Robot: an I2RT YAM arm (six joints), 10 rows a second.
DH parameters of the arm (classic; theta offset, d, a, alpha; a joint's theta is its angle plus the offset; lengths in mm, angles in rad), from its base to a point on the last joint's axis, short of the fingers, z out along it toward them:
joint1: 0 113.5 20 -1.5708
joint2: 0 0 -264 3.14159
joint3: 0.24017 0 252.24 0
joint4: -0.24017 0 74 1.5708
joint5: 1.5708 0 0 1.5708
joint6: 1.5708 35.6 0 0
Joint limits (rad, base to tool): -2.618..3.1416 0..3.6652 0..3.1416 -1.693..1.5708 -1.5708..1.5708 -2.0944..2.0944
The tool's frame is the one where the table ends.
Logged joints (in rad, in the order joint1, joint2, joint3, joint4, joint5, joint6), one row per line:
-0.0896, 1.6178, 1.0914, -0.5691, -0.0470, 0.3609
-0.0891, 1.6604, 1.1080, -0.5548, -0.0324, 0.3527
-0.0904, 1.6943, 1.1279, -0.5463, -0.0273, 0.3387
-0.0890, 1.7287, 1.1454, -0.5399, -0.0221, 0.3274
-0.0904, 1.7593, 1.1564, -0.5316, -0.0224, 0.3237
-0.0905, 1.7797, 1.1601, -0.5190, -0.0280, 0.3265
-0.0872, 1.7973, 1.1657, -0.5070, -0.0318, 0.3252
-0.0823, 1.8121, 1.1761, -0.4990, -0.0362, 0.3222
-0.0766, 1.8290, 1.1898, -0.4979, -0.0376, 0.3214
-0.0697, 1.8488, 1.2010, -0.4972, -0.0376, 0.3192
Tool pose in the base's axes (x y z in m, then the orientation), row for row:
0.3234, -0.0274, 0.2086, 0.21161, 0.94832, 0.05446, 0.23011
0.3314, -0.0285, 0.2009, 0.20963, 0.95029, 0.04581, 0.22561
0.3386, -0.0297, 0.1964, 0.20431, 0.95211, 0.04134, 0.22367
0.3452, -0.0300, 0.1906, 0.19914, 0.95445, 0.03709, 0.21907
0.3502, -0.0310, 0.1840, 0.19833, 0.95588, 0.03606, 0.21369
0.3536, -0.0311, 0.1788, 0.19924, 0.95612, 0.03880, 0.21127
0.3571, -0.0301, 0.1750, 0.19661, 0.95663, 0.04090, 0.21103
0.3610, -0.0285, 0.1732, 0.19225, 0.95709, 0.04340, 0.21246
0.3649, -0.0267, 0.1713, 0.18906, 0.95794, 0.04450, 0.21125
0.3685, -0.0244, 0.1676, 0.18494, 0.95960, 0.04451, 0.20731
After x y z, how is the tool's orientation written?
As a quaternion, x y z w.
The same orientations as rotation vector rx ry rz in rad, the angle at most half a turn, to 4 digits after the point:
0.5821, 2.6089, 0.1498
0.5781, 2.6205, 0.1263
0.5640, 2.6282, 0.1141
0.5510, 2.6410, 0.1026
0.5504, 2.6526, 0.1001
0.5536, 2.6566, 0.1078
0.5464, 2.6584, 0.1137
0.5338, 2.6576, 0.1205
0.5253, 2.6617, 0.1236
0.5150, 2.6720, 0.1239

